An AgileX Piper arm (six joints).
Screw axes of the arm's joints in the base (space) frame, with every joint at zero. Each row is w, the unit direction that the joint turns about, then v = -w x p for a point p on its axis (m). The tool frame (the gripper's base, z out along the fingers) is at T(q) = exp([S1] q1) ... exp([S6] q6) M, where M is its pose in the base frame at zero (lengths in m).
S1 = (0, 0, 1, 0, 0, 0)
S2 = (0, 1, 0, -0.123, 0, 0)
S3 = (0, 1, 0, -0.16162, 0, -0.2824)
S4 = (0.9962, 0, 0.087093, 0, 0.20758, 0)
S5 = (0, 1, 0, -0.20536, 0, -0.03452)
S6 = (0.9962, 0, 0.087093, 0, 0.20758, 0)
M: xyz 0.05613 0 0.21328 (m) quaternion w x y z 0.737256 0 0.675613 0
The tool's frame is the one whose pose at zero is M.
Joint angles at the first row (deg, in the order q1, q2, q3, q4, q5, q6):
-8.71, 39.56, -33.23, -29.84, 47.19, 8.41
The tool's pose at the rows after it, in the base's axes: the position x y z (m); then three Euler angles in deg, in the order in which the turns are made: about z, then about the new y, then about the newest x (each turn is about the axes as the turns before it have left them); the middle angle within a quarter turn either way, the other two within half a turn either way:
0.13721 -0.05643 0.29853 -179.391 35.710 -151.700
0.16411 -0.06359 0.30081 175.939 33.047 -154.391
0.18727 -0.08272 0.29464 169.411 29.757 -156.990
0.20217 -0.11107 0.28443 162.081 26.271 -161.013
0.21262 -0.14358 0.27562 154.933 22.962 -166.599
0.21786 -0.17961 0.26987 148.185 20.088 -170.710
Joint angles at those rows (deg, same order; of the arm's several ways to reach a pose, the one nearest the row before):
-8.71, 47.91, -39.07, -29.70, 50.91, 11.59
-9.83, 55.64, -43.74, -29.01, 51.70, 13.74
-14.70, 63.32, -47.54, -27.22, 51.35, 13.99
-22.13, 70.16, -50.97, -22.37, 50.53, 10.71
-30.00, 76.76, -55.39, -14.86, 50.62, 4.93
-37.11, 83.05, -60.70, -9.43, 52.21, 0.79

